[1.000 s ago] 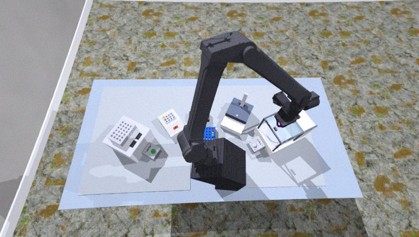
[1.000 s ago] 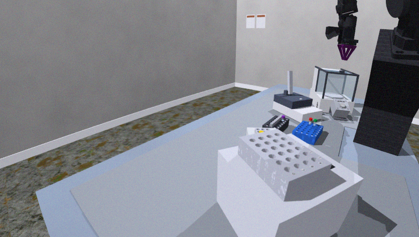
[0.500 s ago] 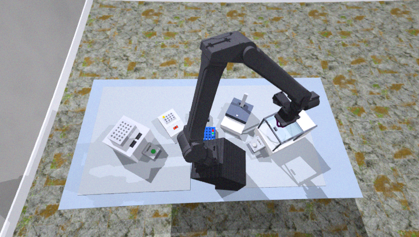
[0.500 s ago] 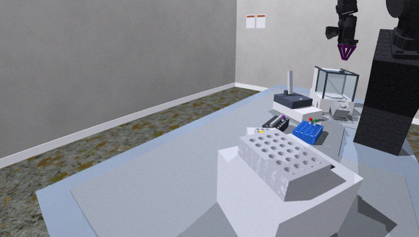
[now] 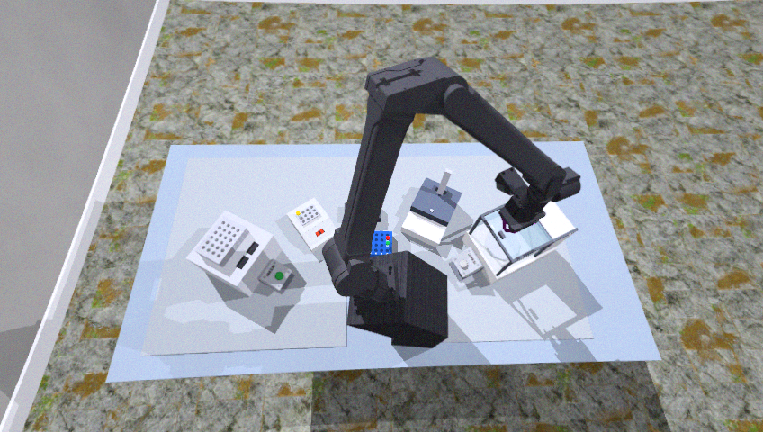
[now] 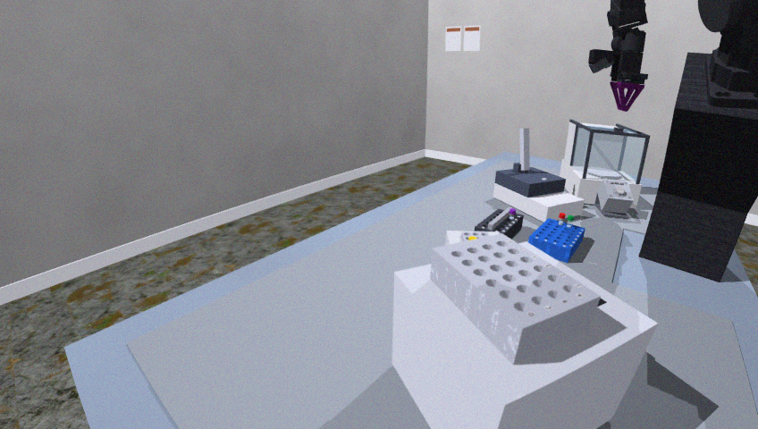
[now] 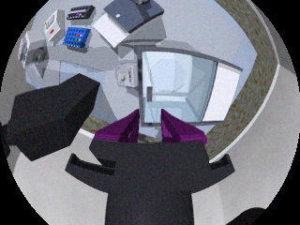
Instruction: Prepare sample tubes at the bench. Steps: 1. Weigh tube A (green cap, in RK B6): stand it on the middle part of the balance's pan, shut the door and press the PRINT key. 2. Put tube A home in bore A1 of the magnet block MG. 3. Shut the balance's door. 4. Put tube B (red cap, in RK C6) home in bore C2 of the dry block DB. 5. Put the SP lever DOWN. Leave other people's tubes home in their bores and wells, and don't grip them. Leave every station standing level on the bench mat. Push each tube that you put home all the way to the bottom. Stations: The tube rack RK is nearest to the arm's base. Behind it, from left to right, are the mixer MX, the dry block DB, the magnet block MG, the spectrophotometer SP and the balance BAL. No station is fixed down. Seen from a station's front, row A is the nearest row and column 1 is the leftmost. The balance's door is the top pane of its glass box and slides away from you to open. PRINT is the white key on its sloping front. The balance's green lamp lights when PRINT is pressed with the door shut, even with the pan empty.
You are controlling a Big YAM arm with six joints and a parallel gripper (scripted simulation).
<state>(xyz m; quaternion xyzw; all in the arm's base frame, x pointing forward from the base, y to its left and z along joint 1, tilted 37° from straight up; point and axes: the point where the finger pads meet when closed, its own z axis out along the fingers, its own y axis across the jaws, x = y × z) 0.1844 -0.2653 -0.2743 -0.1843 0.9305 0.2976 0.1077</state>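
Now: the balance door 7 cm below my hand, 2 cm to the right of it and 1 cm ahead of it. From my hand the other things lie so: white print key: 21 cm below, 8 cm to the left, 3 cm behind; then SP lever: 23 cm ahead, 14 cm below, 13 cm to the left; then round pan: 20 cm below, 5 cm to the right, 3 cm ahead.
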